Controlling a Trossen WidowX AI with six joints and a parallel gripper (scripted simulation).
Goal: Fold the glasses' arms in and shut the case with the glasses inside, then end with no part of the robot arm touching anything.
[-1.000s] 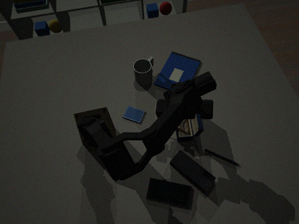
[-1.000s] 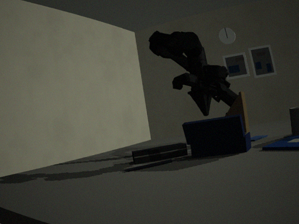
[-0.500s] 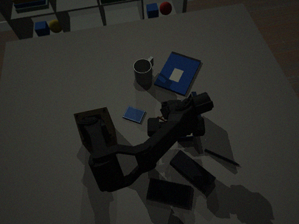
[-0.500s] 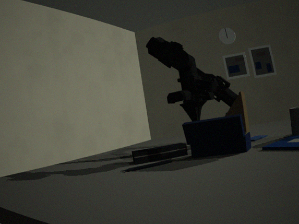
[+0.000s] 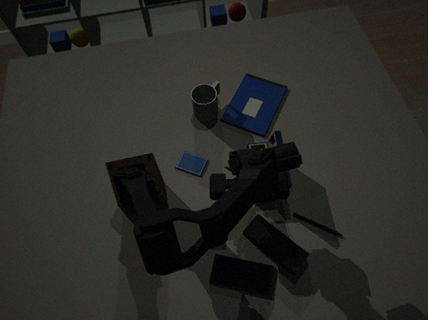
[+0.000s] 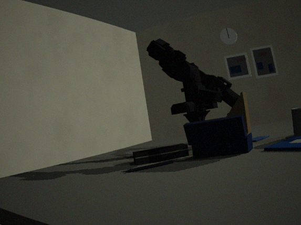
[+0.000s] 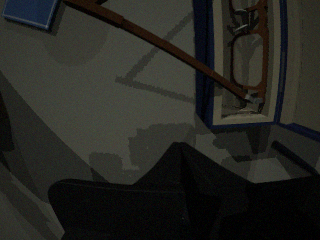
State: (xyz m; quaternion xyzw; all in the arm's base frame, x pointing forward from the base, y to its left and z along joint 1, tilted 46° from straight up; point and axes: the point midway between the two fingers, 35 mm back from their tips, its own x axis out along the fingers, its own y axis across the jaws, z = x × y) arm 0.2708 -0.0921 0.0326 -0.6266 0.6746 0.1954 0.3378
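Now: the blue glasses case 9 cm ahead of my hand, 8 cm to the left of it and 4 cm below it. Round my hand: long dark box: 4 cm ahead, 12 cm to the right, 7 cm below; small blue card: 12 cm behind, 17 cm to the left, 9 cm below; glasses case lid: 11 cm ahead, 8 cm to the left, 2 cm below.
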